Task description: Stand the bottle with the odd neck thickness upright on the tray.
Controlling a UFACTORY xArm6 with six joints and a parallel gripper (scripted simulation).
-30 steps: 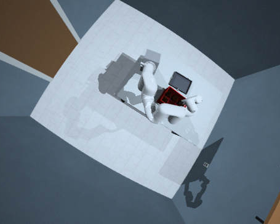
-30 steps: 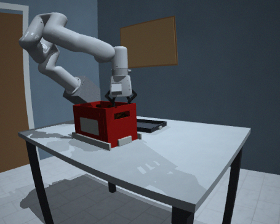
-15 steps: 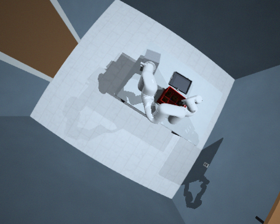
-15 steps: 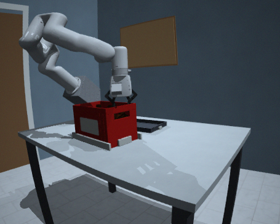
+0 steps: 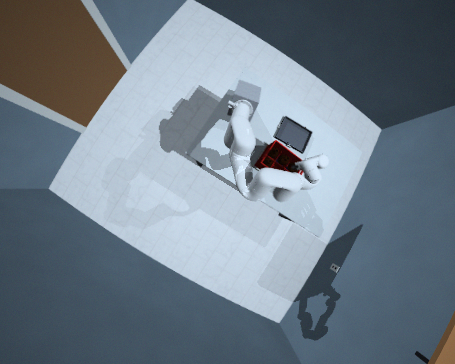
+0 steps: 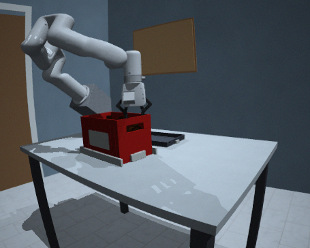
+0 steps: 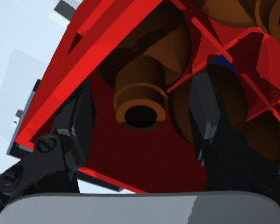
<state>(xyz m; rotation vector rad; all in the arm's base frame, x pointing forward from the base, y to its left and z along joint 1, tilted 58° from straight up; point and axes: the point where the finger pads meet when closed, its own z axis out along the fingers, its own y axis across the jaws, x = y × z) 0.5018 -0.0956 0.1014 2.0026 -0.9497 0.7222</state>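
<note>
My hand is 180 mm past the glass bottle, 30 mm to the right of it and 70 mm above it. From my hand the other things lie so: red crate (100 mm behind, 20 mm to the right, 80 mm below); then dark tray (50 mm behind, 260 mm to the left, 150 mm below).
</note>
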